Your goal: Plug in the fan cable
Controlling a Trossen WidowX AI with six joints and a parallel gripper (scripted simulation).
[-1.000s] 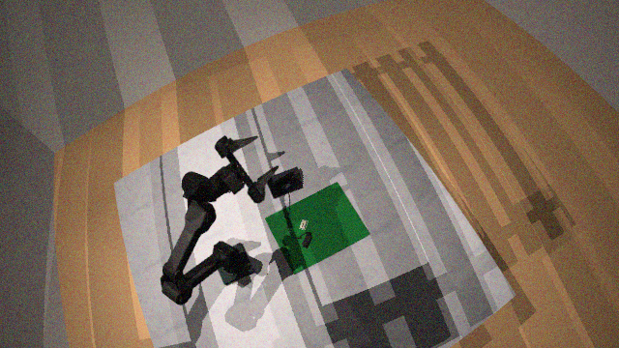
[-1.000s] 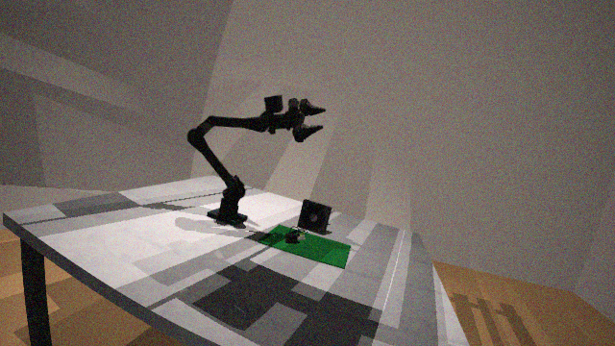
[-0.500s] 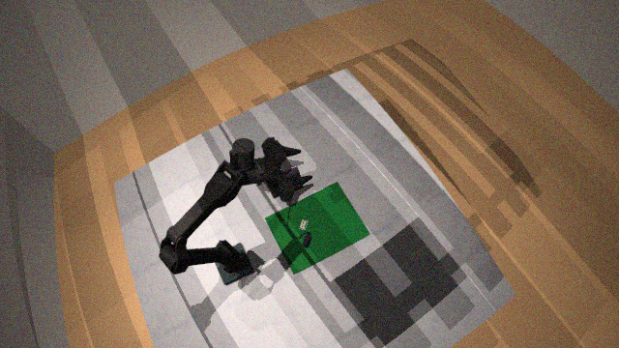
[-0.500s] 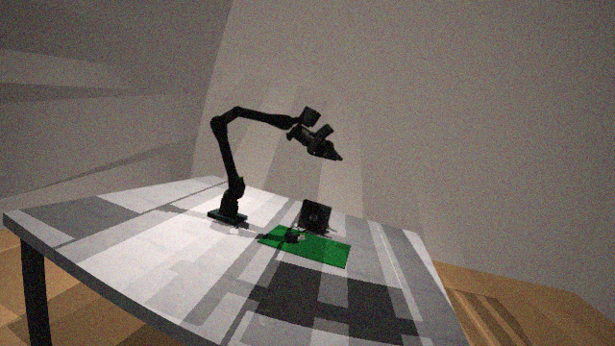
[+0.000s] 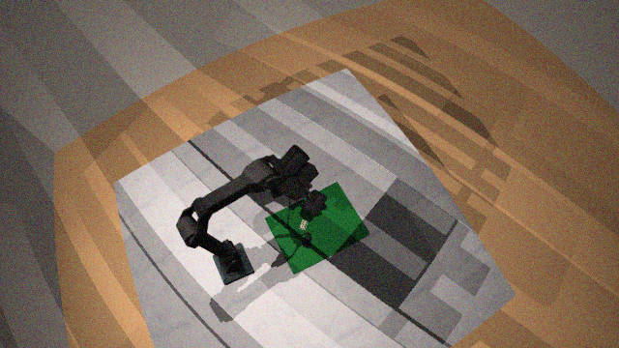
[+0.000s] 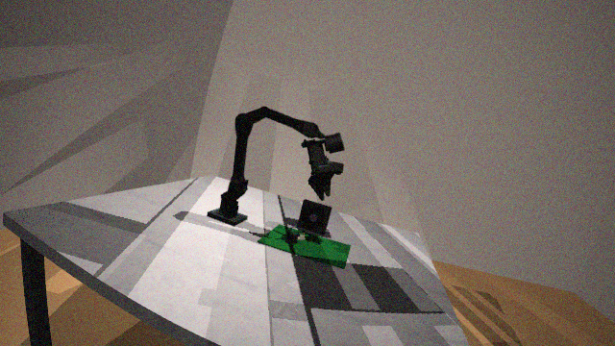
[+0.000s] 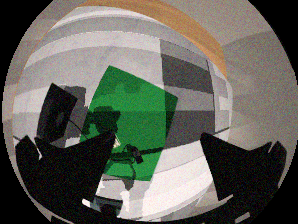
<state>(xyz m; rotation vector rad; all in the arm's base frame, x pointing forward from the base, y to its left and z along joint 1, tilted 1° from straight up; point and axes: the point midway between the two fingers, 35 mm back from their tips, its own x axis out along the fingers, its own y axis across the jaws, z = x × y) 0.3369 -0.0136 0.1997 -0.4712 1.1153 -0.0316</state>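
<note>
Right now my gripper tip is 16 cm above the dark plug, 8 cm past it and 4 cm to the left of it. From my gripper tip the other things lie so: black fan 17 cm to the left, 12 cm below, 4 cm behind; green board 20 cm below, 2 cm behind, 1 cm to the right.
</note>
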